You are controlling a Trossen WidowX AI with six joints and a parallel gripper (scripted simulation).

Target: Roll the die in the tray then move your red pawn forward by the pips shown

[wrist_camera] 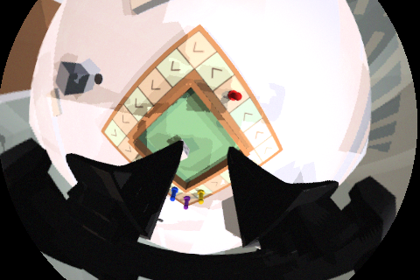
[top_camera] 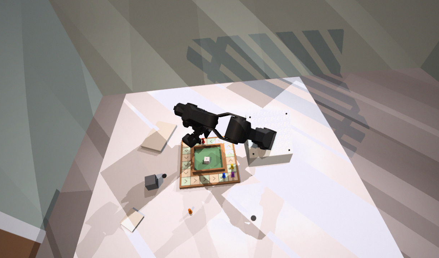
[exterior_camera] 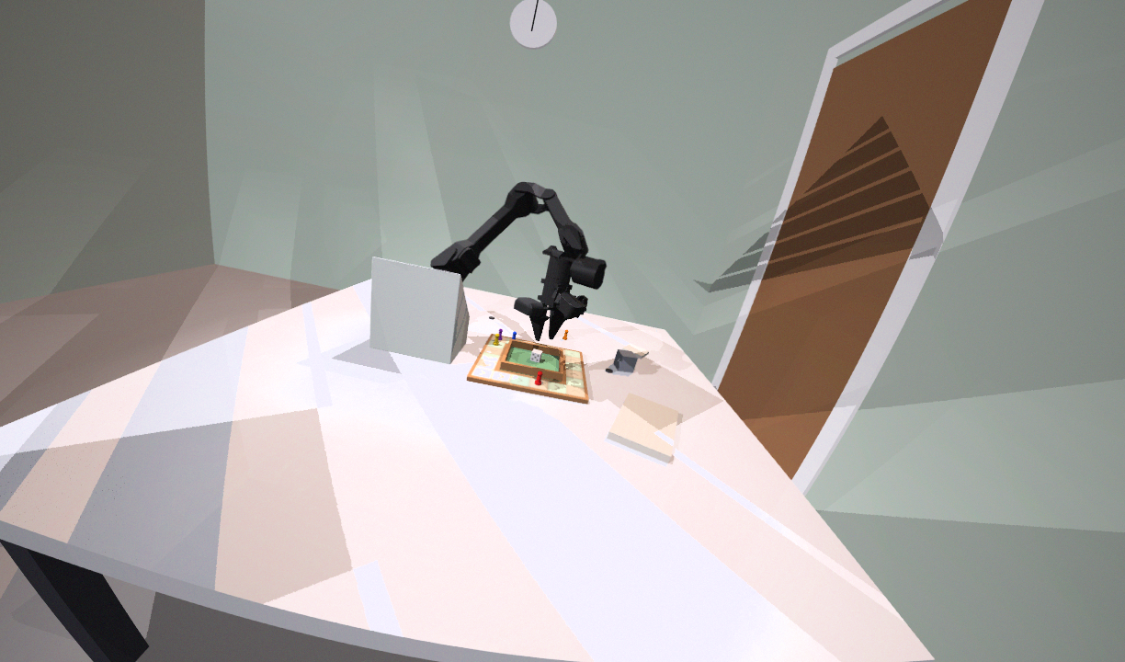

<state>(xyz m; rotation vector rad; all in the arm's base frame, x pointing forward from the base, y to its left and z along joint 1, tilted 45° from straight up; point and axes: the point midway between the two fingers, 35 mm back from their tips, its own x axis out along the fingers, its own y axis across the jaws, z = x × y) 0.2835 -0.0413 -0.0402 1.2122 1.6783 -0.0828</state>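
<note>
My gripper tip is now 7 cm above the red pawn and 6 cm to the left of it. Also, from my gripper tip: green tray 9 cm below, 5 cm to the left, 1 cm behind; white die 8 cm below, 7 cm to the left, 1 cm behind; yellow pawn 13 cm behind, 12 cm to the left, 7 cm below.
</note>
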